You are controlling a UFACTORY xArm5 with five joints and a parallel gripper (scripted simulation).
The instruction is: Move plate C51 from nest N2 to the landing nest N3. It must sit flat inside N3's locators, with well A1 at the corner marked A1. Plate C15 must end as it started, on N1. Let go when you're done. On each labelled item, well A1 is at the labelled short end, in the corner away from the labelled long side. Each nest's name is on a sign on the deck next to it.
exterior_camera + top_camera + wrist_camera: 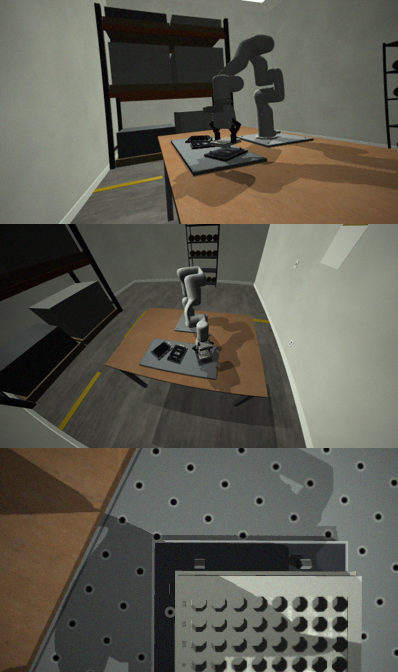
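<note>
Now: the black nest 30 mm ahead of my hand, 220 mm to the right of it and 60 mm below it. Also, from my hand: black well plate C15: 20 mm ahead, 380 mm to the right, 50 mm below; nest N2: 60 mm below; white well plate C51: 10 mm below.
</note>
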